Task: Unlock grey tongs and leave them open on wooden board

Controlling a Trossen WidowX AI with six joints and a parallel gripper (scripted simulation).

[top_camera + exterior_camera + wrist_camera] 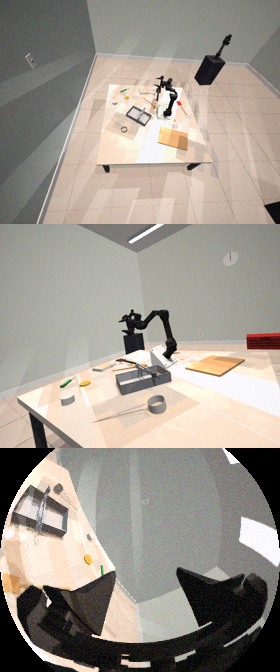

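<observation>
My gripper tip is now 33 cm above the grey roasting tin, 30 cm to the right of it and 24 cm short of it. Round my gripper tip: flat grey block (35 cm below, 20 cm to the right, 5 cm ahead); then wooden board (68 cm to the left, 35 cm below, 14 cm behind); then yellow disc (37 cm ahead, 35 cm below, 8 cm to the right).
</observation>
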